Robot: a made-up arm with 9 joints. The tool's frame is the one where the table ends. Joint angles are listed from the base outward.
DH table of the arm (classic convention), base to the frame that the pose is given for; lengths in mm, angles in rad. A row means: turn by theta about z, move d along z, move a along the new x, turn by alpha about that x. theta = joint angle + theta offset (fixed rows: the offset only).
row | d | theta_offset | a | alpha
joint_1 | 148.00 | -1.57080 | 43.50 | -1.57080
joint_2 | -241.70 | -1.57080 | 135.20 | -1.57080
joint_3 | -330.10 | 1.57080 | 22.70 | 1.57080
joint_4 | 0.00 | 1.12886 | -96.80 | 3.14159
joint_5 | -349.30 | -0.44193 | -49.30 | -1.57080
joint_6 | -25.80 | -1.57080 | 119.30 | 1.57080
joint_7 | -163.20 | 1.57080 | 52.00 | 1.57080
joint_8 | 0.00 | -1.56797 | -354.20 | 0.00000
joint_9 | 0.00 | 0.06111 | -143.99 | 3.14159
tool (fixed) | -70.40 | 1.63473 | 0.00 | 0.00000
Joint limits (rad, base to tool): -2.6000..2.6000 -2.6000..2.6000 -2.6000..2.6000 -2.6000..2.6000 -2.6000..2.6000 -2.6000..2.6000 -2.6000..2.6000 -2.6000..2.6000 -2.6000..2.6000
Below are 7 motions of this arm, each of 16 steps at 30 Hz.
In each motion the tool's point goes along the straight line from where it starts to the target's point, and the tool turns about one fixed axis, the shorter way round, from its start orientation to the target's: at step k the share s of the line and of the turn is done. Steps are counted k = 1, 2, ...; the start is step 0. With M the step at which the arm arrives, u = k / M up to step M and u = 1 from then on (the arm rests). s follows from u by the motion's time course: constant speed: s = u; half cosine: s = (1 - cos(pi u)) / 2; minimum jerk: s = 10 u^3 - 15 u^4 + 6 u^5.
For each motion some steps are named. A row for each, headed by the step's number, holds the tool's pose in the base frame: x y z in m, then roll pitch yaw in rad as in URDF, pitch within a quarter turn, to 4 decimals.
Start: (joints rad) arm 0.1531 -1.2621 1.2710 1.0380 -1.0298 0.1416 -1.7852 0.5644 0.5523
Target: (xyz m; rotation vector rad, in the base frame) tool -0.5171 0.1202 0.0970 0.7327 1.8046 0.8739
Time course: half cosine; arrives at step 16
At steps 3, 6, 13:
3: -0.7686 -0.0803 -0.1429 0.5038 0.0580 1.9946
6: -0.7070 -0.0312 -0.0841 0.8321 0.1634 1.9312
13: -0.5402 0.1018 0.0749 1.7559 0.4845 1.9606

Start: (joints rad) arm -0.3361 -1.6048 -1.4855 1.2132 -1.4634 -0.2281 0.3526 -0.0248 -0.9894
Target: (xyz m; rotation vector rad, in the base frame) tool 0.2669 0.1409 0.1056 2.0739 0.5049 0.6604
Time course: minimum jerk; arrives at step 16
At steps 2, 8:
2: 0.1099 0.1875 0.1216 2.0033 -0.5490 1.2896
8: 0.1871 0.1646 0.1137 2.0704 -0.4172 0.9543

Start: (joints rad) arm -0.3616 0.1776 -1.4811 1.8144 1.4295 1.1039 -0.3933 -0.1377 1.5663
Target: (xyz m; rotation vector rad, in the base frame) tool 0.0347 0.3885 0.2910 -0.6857 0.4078 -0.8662
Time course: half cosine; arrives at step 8
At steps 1, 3, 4, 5, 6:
1: -0.0318 0.3305 0.3788 -0.6126 0.2375 -0.6664
3: -0.0131 0.3468 0.3541 -0.6623 0.1907 -0.7460
4: 0.0001 0.3583 0.3366 -0.6948 0.1554 -0.8003
5: 0.0134 0.3699 0.3192 -0.7253 0.1185 -0.8532
6: 0.0246 0.3797 0.3044 -0.7494 0.0859 -0.8970

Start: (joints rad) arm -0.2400 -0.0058 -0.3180 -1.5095 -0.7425 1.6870 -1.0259 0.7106 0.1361
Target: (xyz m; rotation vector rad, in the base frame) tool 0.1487 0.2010 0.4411 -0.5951 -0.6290 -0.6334
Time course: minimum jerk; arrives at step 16
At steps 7, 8, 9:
7: 0.1489 0.1650 0.3667 -1.1780 -0.6135 -0.1117
8: 0.1489 0.1718 0.3807 -1.0516 -0.6563 -0.1692
9: 0.1488 0.1785 0.3947 -0.9180 -0.6928 -0.2351

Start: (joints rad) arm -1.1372 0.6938 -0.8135 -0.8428 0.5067 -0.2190 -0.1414 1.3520 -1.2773
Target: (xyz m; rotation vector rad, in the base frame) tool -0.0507 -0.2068 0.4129 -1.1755 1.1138 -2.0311
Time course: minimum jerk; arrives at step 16
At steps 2, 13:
2: -0.0093 -0.1253 0.2470 -0.4506 0.6637 -2.4922
13: -0.0486 -0.2028 0.4047 -1.2012 -0.4047 -2.1697

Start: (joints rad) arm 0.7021 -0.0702 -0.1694 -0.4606 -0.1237 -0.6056 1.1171 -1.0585 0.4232
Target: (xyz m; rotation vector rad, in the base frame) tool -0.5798 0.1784 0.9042 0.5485 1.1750 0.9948
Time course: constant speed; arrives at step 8
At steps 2, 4, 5, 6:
2: -0.5509 0.1866 0.8934 1.2549 0.4485 1.5677
4: -0.5605 0.1839 0.8970 1.2306 0.4741 1.5481
5: -0.5654 0.1825 0.8988 1.2181 0.4867 1.5379
6: -0.5702 0.1811 0.9006 1.2053 0.4992 1.5274

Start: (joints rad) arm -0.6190 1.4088 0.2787 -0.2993 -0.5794 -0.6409 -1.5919 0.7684 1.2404
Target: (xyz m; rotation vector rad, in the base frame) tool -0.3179 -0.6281 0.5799 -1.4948 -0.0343 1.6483
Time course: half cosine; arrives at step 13
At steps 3, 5, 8, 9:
3: -0.5482 -0.4189 0.6203 -1.8846 0.6761 0.5519
5: -0.4963 -0.4660 0.6112 -1.7542 0.7632 0.6947
8: -0.4029 -0.5509 0.5948 -1.4490 0.8756 1.0214
9: -0.3748 -0.5764 0.5899 -1.3408 0.8946 1.1359

